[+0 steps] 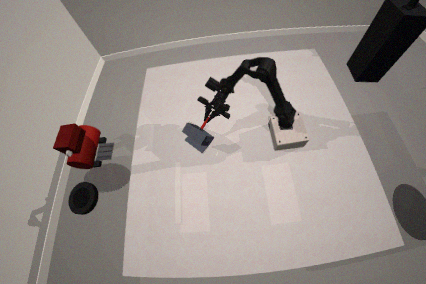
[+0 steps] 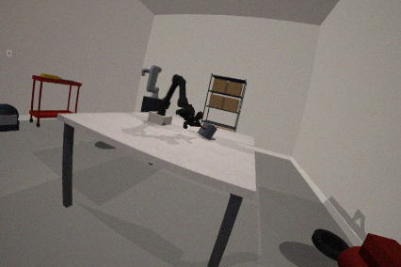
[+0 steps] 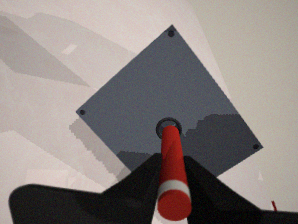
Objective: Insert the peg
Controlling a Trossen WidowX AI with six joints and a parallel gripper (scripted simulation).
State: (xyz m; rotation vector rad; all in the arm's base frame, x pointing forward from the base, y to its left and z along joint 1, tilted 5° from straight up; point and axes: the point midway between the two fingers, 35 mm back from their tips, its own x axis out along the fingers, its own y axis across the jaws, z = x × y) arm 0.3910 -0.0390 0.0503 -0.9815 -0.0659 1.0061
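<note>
The sloped panel is 6 cm to the left of my gripper tip, 4 cm ahead of it and 3 cm below it. The rest, counted from my gripper tip: red round peg 1 cm to the right, 1 cm behind, 1 cm above.
</note>
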